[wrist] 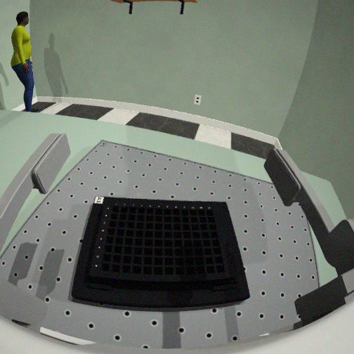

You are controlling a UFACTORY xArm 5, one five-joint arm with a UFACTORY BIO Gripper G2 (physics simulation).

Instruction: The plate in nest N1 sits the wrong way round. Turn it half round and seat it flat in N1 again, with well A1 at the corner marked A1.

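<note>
A black plate (162,241) with a grid of square wells sits in the black nest (162,296) in the lower middle of the wrist view. It looks level in the nest. Small row letters run down its left side and column numbers along its far edge, starting at the far left corner. A white tag marked A1 (99,200) is on the nest at that same corner. My gripper (166,170) is open and empty, raised above the plate, with one finger to each side and well apart from it.
The nest stands on a grey board (200,182) with rows of holes, on a pale green table top (150,140). Shadows of the gripper fall on the board. Beyond are a checkered floor strip, a green wall with a socket (198,99), and a standing person (22,55) at the far left.
</note>
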